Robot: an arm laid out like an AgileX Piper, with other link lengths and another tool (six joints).
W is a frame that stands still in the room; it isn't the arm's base.
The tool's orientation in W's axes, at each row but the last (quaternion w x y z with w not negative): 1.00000, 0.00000, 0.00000, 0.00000; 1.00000, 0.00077, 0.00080, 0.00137; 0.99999, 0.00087, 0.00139, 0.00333; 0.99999, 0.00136, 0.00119, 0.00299; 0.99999, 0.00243, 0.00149, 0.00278; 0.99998, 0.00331, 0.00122, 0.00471; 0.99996, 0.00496, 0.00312, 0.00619
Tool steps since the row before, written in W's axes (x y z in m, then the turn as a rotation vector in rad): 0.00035, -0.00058, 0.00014, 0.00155, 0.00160, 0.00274; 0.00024, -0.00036, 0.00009, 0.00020, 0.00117, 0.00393; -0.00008, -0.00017, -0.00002, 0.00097, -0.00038, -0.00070; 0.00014, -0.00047, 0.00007, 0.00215, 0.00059, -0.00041; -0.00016, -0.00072, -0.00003, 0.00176, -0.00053, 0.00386; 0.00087, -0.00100, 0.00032, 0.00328, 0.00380, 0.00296; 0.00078, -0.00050, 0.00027, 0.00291, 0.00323, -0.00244
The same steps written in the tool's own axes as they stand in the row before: 0.00035, -0.00058, 0.00014, 0.00155, 0.00160, 0.00274; 0.00024, -0.00036, 0.00009, 0.00020, 0.00118, 0.00393; -0.00008, -0.00017, -0.00002, 0.00097, -0.00039, -0.00070; 0.00014, -0.00047, 0.00007, 0.00215, 0.00058, -0.00041; -0.00016, -0.00072, -0.00003, 0.00175, -0.00052, 0.00387; 0.00086, -0.00101, 0.00033, 0.00331, 0.00379, 0.00294; 0.00077, -0.00051, 0.00028, 0.00296, 0.00317, -0.00245
